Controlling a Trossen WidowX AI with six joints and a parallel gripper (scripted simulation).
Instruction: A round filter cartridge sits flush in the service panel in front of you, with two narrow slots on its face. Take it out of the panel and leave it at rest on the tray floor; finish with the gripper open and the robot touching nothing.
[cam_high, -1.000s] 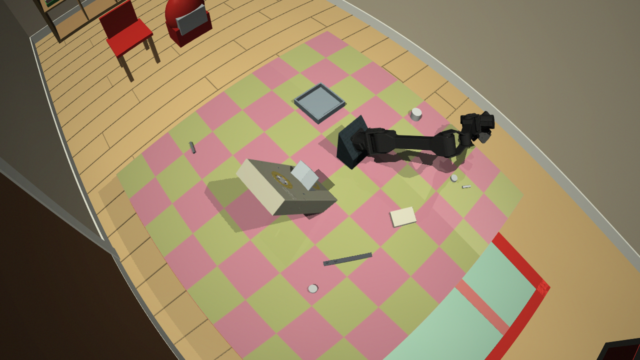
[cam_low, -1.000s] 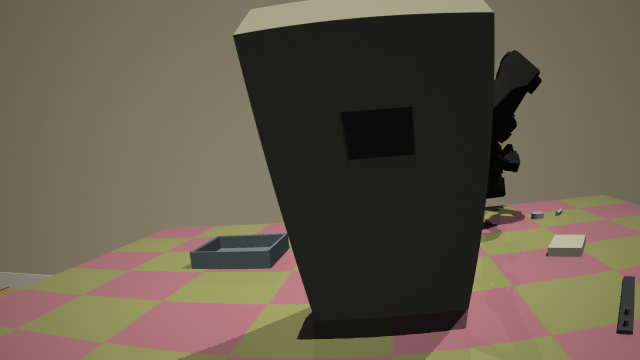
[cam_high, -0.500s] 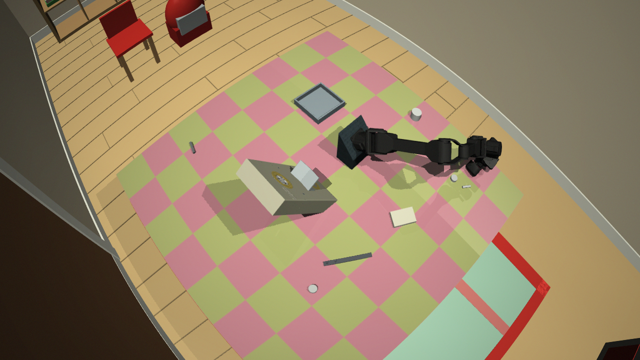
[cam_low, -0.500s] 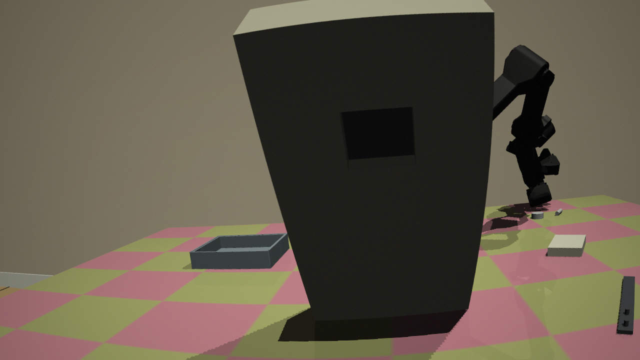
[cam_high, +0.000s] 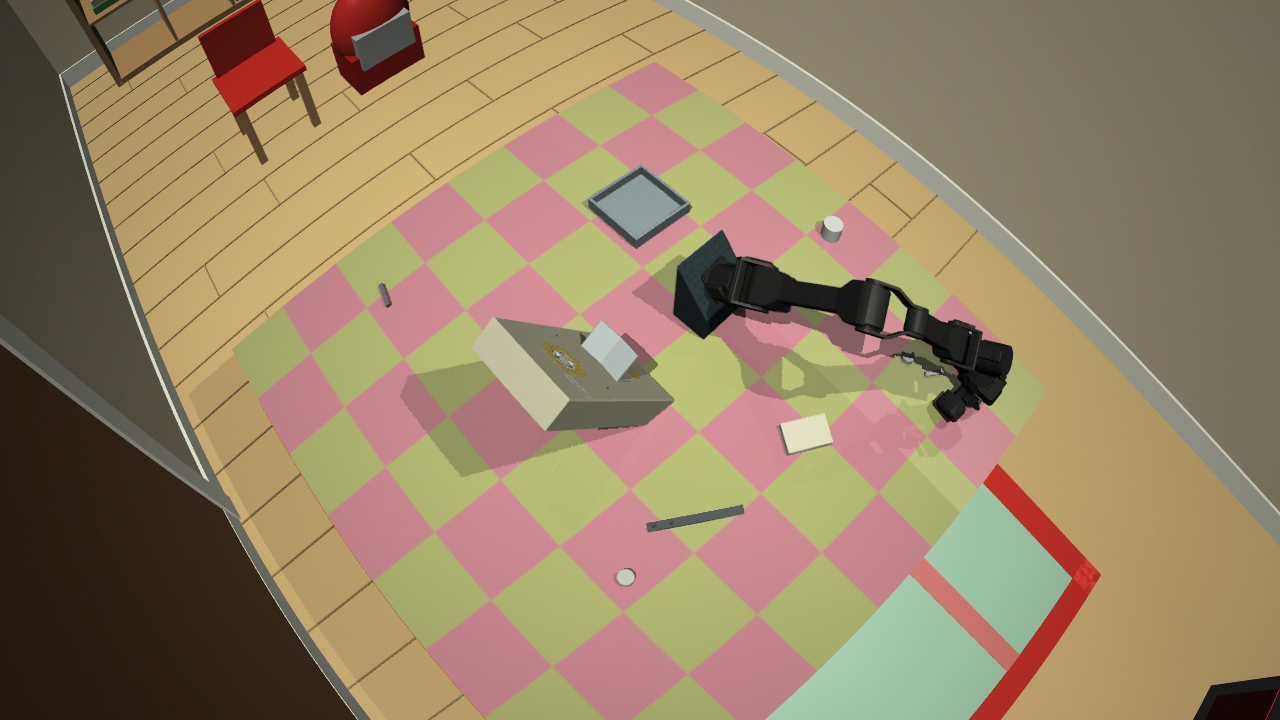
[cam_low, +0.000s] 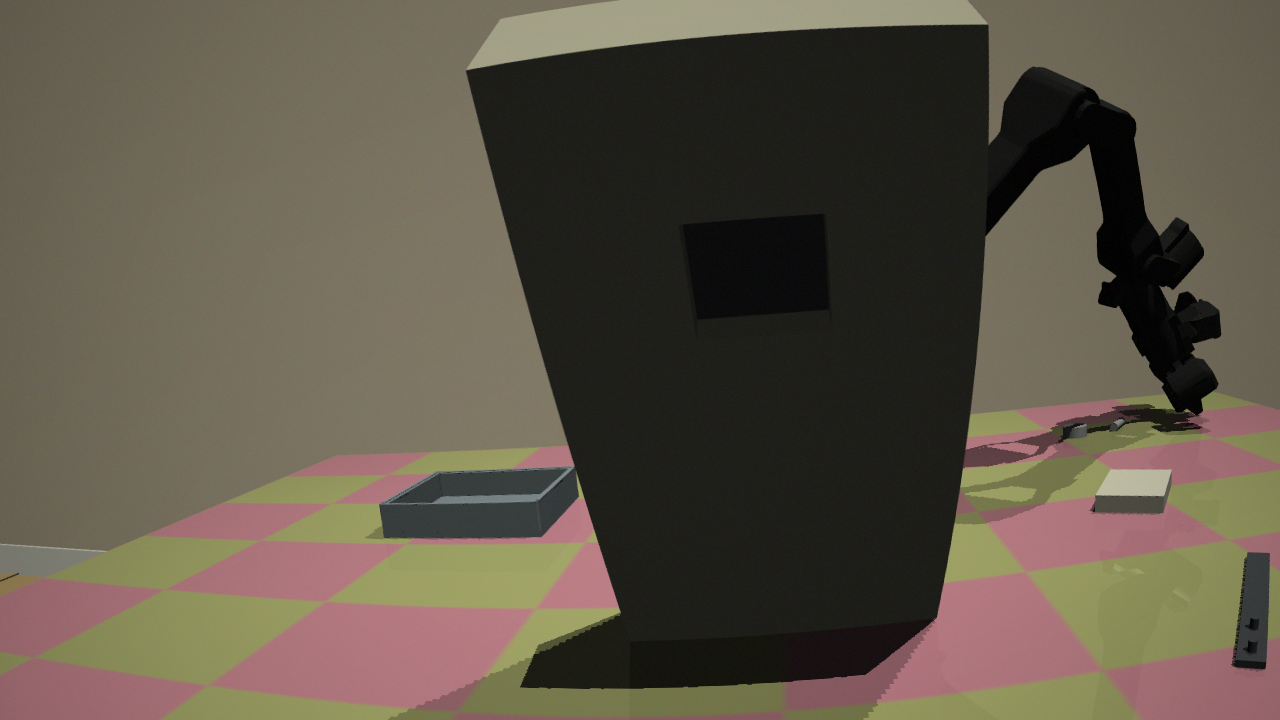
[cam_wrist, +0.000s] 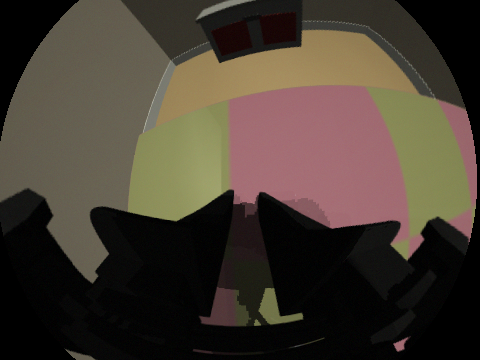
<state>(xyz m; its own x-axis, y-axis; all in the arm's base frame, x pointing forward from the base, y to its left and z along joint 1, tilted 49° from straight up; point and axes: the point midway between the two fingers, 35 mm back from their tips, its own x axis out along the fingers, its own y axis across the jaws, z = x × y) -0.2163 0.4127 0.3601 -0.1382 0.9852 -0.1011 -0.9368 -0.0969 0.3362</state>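
The round grey filter cartridge lies 590 mm ahead of my gripper tip, 590 mm to the right of it and 220 mm above it. From my gripper tip the other things lie so: small pin: 20 mm ahead, 130 mm to the right; olive service panel: 540 mm ahead, 590 mm to the right, 140 mm above; cream block: 310 mm ahead, 260 mm to the right.
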